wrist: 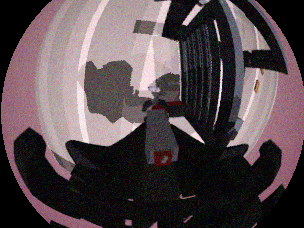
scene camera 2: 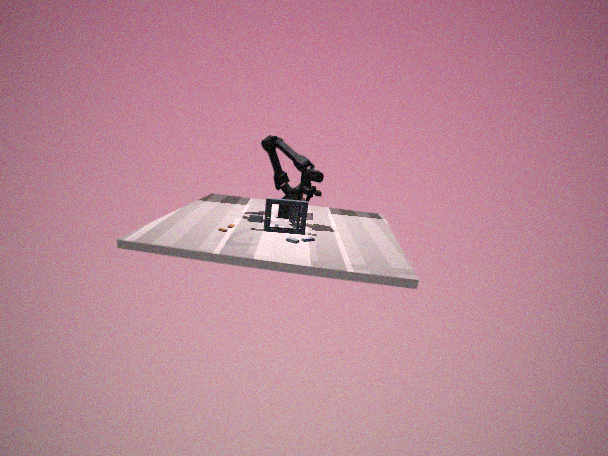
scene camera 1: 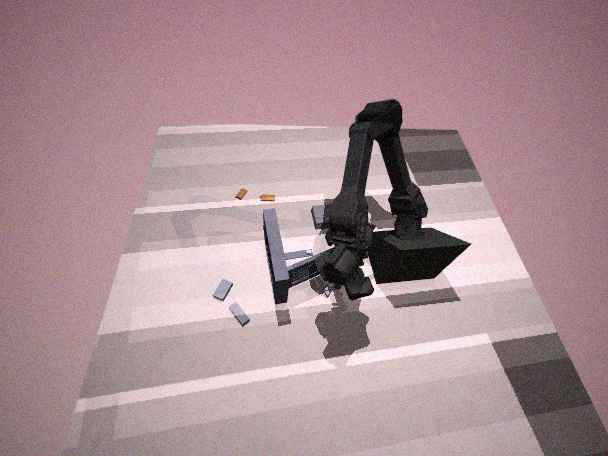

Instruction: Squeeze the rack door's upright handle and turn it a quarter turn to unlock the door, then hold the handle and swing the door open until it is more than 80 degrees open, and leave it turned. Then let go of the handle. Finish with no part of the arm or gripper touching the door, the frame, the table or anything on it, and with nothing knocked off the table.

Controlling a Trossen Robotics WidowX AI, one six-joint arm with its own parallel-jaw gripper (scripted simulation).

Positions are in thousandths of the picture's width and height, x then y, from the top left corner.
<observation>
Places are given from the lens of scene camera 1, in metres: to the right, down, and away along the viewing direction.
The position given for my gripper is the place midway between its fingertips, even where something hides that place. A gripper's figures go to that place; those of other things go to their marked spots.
my gripper (scene camera 1: 563, 604): 0.10, 0.13, 0.83
slatted rack door (scene camera 1: 504, 591): 0.01, 0.12, 0.85
</observation>
